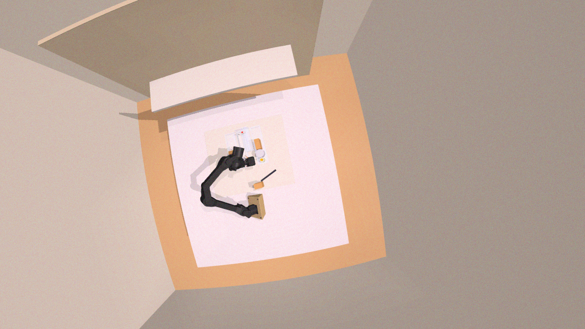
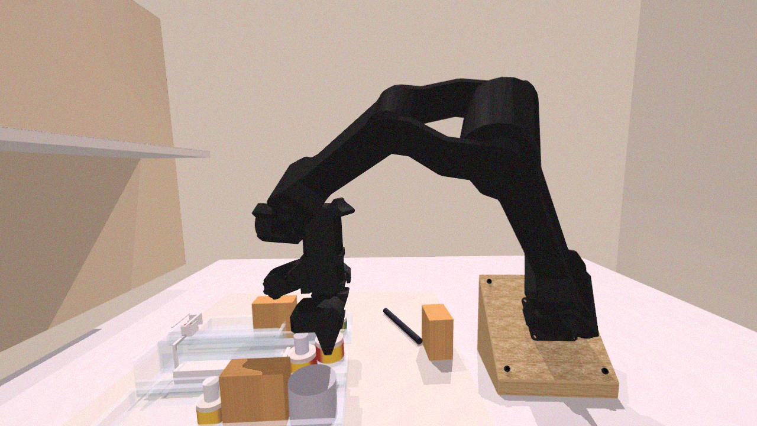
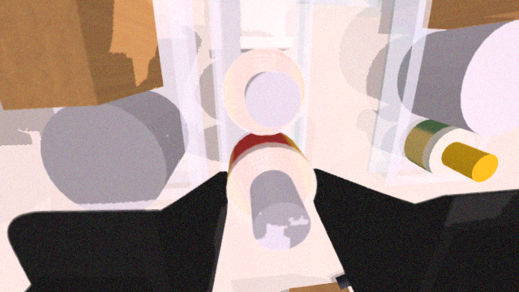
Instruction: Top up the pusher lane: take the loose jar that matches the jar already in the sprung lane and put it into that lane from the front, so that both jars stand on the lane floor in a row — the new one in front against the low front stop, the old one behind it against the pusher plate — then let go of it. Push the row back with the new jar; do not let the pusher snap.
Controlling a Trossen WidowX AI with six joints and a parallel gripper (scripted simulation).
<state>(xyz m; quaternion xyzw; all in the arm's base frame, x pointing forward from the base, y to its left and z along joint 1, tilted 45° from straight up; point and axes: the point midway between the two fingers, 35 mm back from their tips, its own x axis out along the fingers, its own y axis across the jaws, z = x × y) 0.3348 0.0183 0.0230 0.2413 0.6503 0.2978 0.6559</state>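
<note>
Right now my gripper tip is 150 mm short of the clear sprung lane, 10 mm to the left of it and 30 mm above it. Also, from my gripper tip: small jar (130 mm ahead, 90 mm to the left, 20 mm below); small orange block (170 mm behind, 70 mm to the right, 10 mm below); white pusher plate (150 mm ahead, 20 mm to the right).
</note>
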